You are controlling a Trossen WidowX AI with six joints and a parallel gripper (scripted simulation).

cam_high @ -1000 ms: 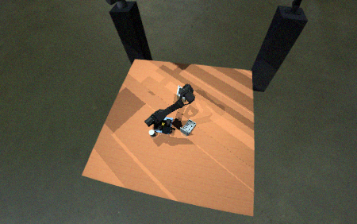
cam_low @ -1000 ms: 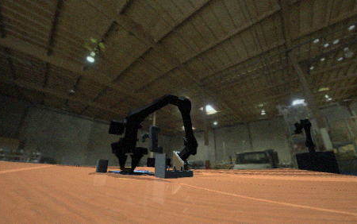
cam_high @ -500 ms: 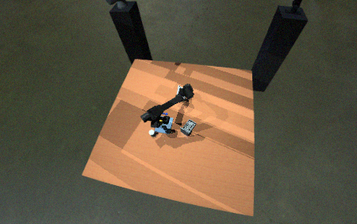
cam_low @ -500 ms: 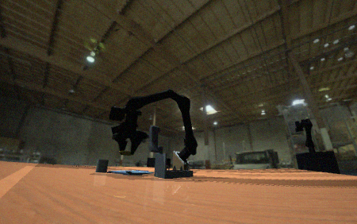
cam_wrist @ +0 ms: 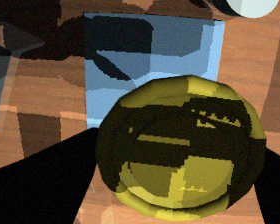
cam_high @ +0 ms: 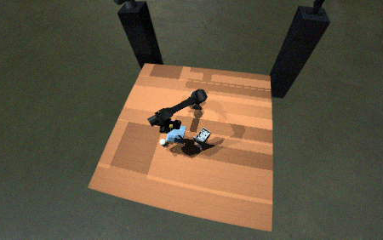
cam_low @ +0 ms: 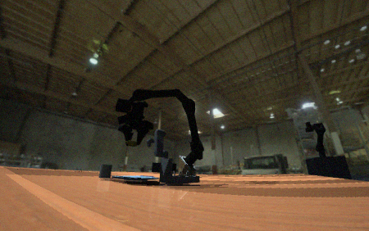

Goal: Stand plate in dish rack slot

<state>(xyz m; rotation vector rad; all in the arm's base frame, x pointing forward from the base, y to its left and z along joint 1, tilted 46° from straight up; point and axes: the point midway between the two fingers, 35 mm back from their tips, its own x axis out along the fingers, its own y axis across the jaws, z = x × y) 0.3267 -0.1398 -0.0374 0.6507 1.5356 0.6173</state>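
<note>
My gripper tip is 30 mm past the grey dish rack, 230 mm to the right of it and 120 mm above it. The rest, counted from my gripper tip: yellow plate 10 mm above; small white cup 80 mm ahead, 50 mm to the right, 120 mm below; blue mat 20 mm behind, 20 mm to the left, 140 mm below.
</note>
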